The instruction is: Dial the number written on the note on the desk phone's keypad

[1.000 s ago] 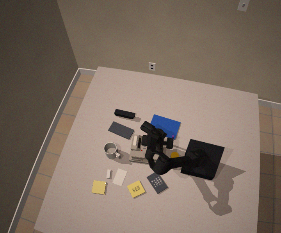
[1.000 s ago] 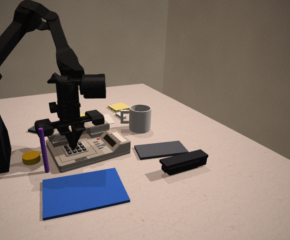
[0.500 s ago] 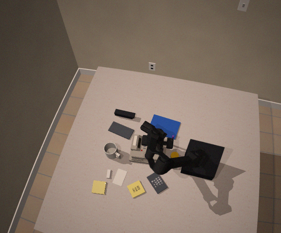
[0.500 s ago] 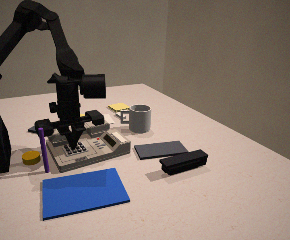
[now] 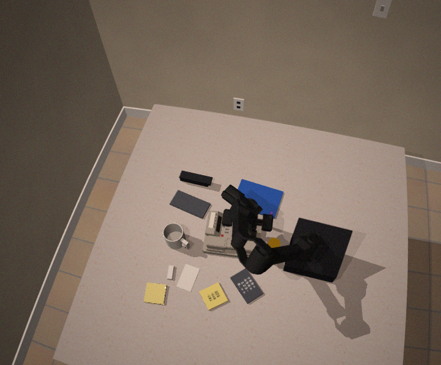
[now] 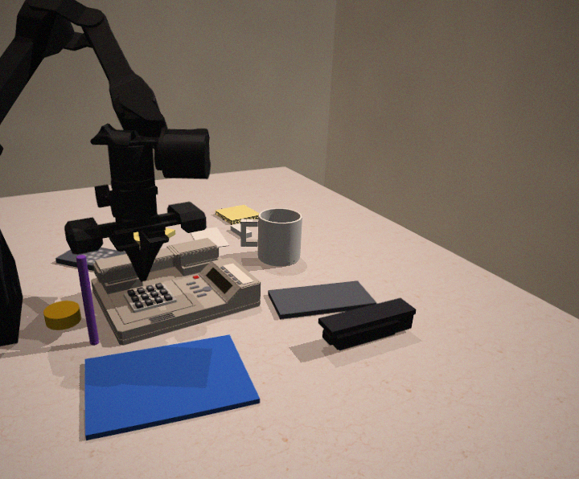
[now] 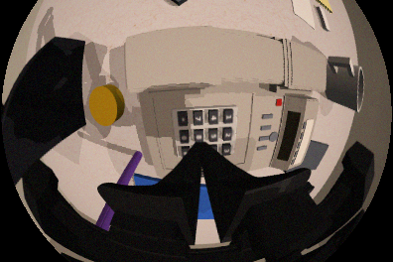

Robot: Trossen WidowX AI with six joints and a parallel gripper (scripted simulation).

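Now: hand 5 cm short of the beige desk phone, 1 cm to the right of it and 7 cm above it. From my hand the other things lie so: purple stick 9 cm behind, 4 cm to the right, 2 cm below; handset 5 cm ahead, 7 cm to the left, 4 cm below; blue pad 3 cm behind, 17 cm to the right, 8 cm below.
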